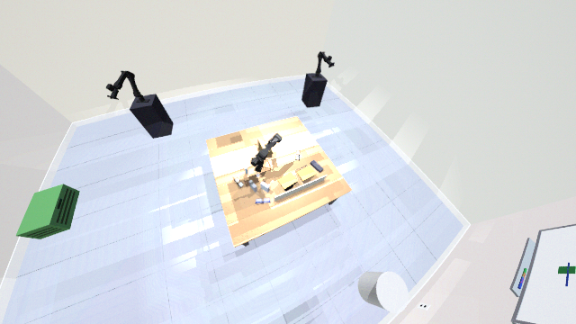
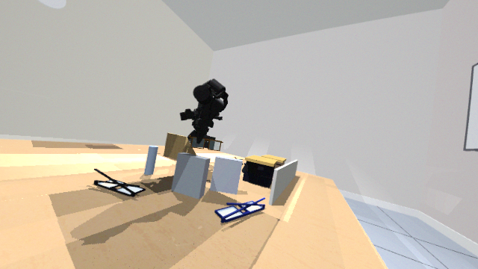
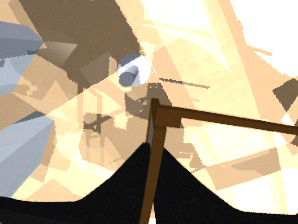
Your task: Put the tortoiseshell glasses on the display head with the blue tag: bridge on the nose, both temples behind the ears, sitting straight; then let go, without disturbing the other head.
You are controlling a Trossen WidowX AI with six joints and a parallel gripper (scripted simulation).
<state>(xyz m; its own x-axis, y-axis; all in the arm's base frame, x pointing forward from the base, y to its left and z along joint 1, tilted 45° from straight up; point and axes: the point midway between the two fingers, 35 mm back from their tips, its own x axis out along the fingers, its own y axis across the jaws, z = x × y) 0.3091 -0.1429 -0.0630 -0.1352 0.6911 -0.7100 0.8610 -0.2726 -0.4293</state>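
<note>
Right now the pale blue cylinder is 14 cm to the right of my gripper tip, 8 cm below it and 6 cm behind it. Also, from my gripper tip: upright panel: 34 cm to the left, 29 cm ahead, 8 cm below.
</note>
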